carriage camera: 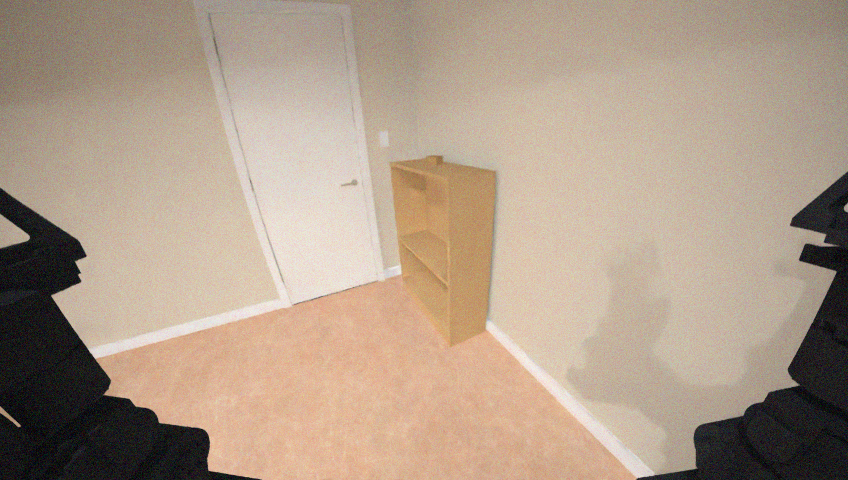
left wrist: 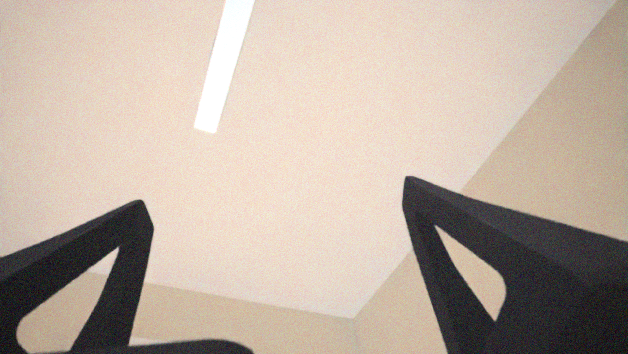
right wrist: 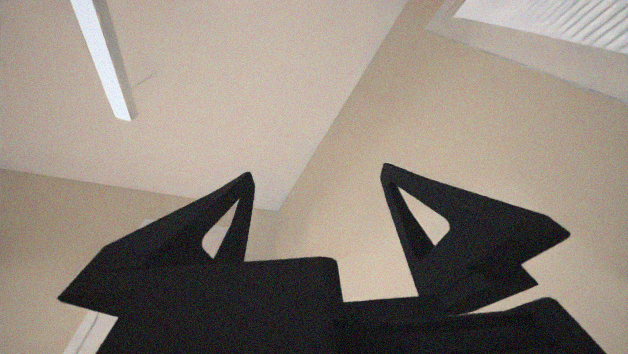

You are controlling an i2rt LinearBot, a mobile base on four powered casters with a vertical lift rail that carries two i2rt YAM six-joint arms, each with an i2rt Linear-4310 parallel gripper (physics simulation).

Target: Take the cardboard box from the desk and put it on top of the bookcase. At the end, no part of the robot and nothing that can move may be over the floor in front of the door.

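I see a wooden bookcase [carriage camera: 455, 202], and it is 1.18 m from the lens. The marked spots on the bookcase and on a white door [carriage camera: 287, 87] are 1.35 m apart. The door itself is 1.98 m from the lens.
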